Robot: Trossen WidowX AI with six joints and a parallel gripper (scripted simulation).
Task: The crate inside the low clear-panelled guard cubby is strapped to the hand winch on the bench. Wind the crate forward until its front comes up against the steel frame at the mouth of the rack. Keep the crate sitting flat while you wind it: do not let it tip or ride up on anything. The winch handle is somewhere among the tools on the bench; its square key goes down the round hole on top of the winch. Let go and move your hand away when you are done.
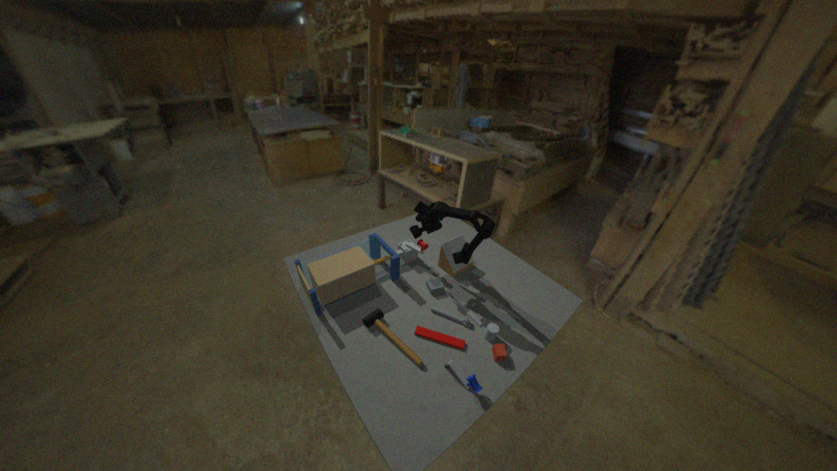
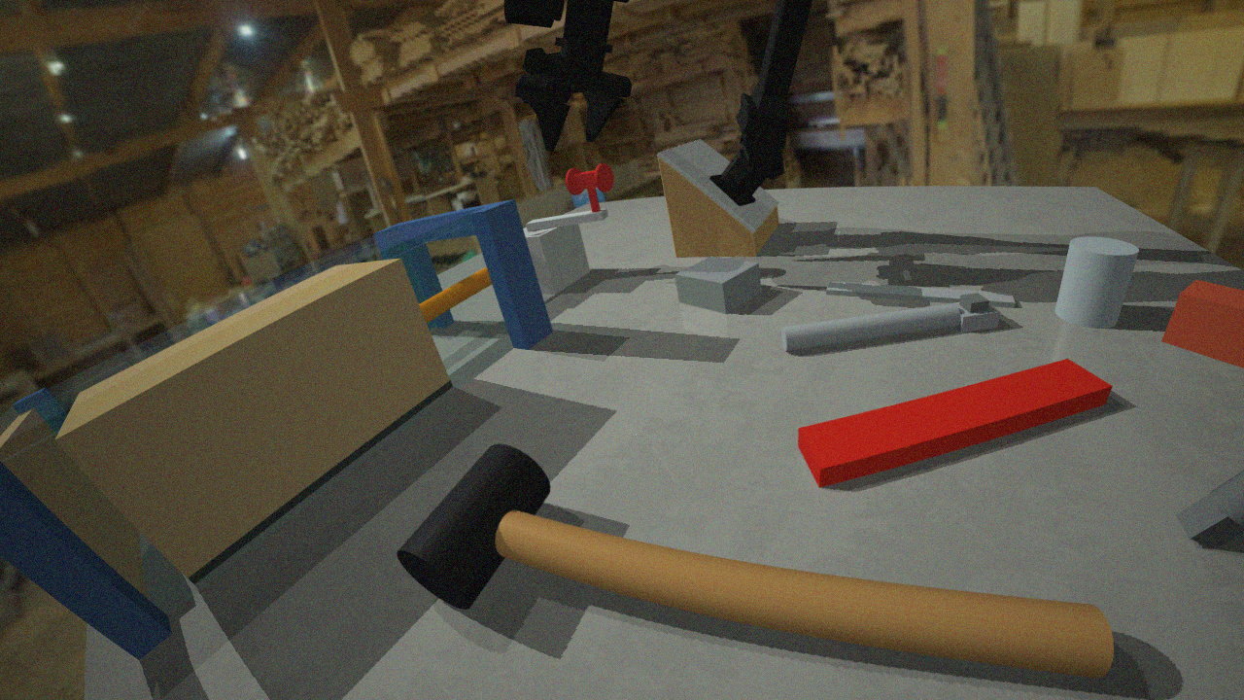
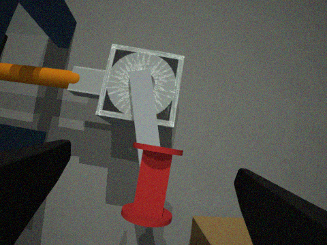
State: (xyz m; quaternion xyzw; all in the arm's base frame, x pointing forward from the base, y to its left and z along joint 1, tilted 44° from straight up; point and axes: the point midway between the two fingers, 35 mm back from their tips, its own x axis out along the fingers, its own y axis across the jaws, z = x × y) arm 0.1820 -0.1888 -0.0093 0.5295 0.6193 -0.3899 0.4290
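My gripper tip is 10 cm above the winch handle with red knob, 2 cm to the left of it and 1 cm short of it. Round my gripper tip: grey block 22 cm to the left, 18 cm below, 4 cm ahead; winch 17 cm below, 9 cm to the right, 2 cm ahead; flat grey strip 44 cm to the left, 20 cm below, 1 cm behind.
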